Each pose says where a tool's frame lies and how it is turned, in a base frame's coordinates. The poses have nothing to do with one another.
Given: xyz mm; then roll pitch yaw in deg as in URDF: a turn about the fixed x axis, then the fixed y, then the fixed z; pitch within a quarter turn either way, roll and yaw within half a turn.
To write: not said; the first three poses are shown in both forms.
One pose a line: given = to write
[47 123 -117 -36.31 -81.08 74.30] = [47 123 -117 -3.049 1.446 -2.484]
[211 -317 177 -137.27 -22.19 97.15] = [211 -317 177 -2.112 2.319 2.878]
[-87 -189 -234 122.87 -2.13 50.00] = [-87 -189 -234 1.615 2.144 -0.674]
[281 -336 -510 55.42 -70.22 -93.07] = [281 -336 -510 2.854 1.378 2.513]
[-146 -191 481 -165.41 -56.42 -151.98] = [-146 -191 481 -2.976 2.136 -2.350]
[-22 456 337 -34.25 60.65 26.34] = [-22 456 337 -0.307 1.154 1.123]
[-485 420 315 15.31 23.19 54.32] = [-485 420 315 0.552 0.481 0.341]
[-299 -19 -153 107.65 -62.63 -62.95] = [-299 -19 -153 2.683 1.711 -2.394]
